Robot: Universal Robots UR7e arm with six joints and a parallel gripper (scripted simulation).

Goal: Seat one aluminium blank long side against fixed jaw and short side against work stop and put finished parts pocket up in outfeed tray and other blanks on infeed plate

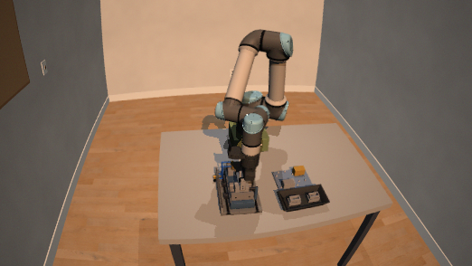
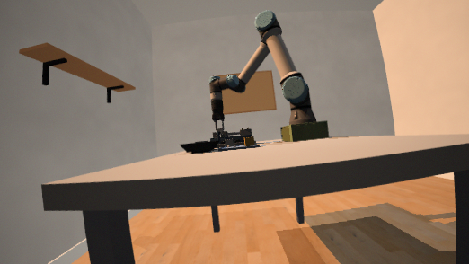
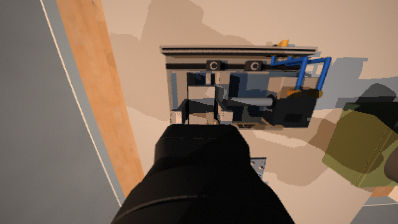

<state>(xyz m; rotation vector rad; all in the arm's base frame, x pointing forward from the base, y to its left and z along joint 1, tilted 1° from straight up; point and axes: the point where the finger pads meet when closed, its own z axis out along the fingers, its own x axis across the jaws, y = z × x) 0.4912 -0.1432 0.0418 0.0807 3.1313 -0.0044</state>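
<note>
My hand is 7 cm past the vise and 9 cm above it. Round my hand: brass blank (15 cm behind, 35 cm to the left, 10 cm below).
</note>
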